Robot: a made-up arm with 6 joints. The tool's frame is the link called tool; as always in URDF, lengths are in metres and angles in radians.
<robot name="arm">
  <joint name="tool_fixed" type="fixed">
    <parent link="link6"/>
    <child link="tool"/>
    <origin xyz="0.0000 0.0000 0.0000" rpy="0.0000 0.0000 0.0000"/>
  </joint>
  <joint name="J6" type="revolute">
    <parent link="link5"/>
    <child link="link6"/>
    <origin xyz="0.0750 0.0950 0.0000" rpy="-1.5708 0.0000 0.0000"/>
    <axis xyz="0 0 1"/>
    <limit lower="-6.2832" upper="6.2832"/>
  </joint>
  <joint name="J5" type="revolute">
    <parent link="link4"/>
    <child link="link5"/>
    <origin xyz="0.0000 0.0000 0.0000" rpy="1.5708 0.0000 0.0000"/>
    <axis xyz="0 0 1"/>
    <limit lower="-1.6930" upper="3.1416"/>
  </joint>
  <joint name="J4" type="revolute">
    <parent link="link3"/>
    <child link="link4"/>
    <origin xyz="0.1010 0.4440 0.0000" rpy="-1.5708 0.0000 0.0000"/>
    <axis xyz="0 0 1"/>
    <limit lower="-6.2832" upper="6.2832"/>
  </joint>
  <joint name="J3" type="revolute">
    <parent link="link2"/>
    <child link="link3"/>
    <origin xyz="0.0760 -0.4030 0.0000" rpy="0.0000 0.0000 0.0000"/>
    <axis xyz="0 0 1"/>
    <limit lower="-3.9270" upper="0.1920"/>
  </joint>
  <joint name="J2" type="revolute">
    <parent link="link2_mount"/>
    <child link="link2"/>
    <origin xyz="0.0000 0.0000 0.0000" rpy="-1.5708 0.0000 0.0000"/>
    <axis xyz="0 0 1"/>
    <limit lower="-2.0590" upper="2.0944"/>
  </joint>
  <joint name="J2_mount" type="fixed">
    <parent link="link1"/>
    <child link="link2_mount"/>
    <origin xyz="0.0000 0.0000 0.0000" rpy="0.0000 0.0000 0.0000"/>
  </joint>
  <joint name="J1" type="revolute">
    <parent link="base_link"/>
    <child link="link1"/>
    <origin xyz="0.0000 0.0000 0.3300" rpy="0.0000 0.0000 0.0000"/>
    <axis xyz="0 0 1"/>
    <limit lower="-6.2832" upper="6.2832"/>
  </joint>
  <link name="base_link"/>
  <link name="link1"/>
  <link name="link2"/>
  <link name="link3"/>
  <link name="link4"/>
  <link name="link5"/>
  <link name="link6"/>
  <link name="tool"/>
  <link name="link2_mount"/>
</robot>
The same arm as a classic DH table. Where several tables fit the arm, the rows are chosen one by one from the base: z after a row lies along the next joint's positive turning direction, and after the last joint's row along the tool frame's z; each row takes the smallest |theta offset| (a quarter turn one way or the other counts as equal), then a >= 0, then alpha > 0; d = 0 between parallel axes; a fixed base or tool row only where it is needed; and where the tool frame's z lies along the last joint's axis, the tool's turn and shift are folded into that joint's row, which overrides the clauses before.
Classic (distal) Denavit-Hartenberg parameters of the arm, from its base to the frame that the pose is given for. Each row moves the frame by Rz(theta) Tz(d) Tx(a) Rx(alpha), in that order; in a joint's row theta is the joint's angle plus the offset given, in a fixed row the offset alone. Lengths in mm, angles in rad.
J1: theta0 0, d 330, a 0, alpha -1.5708
J2: theta0 -1.3844, d 0, a 410.1, alpha 0
J3: theta0 1.3844, d 0, a 101, alpha -1.5708
J4: theta0 0, d 444, a 0, alpha 1.5708
J5: theta0 0, d 0, a 75, alpha -1.5708
J6: theta0 0, d 95, a 0, alpha 0
Joint limits (rad, base to tool): -6.2832..6.2832 -2.059..2.0944 -3.927..0.192 -6.2832..6.2832 -1.693..3.1416 -6.2832..6.2832

